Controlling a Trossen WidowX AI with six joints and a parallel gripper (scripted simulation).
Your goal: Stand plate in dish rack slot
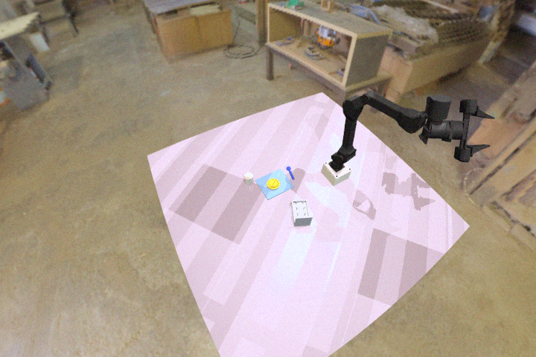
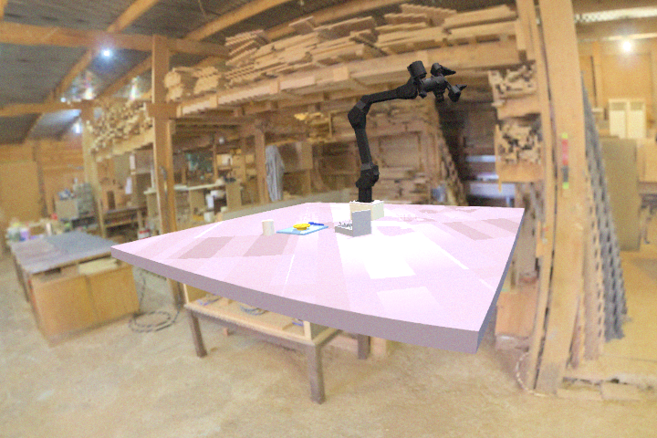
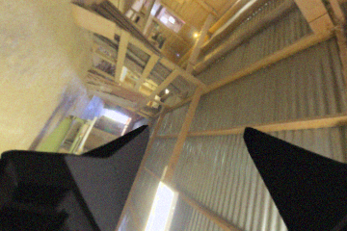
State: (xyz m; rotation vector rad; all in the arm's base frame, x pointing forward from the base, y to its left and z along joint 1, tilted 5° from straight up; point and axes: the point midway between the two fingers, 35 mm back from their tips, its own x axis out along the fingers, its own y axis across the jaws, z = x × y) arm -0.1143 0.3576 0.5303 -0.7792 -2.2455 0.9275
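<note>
Now: gripper tip 56 cm above the yellow plate, 54 cm to the left of it and 44 cm short of it. From my gripper tip the other things lie so: blue spoon: 57 cm below, 56 cm to the right, 32 cm ahead; grey dish rack: 56 cm below, 42 cm ahead, 34 cm to the right; light blue mat: 58 cm below, 54 cm to the right, 42 cm ahead.
</note>
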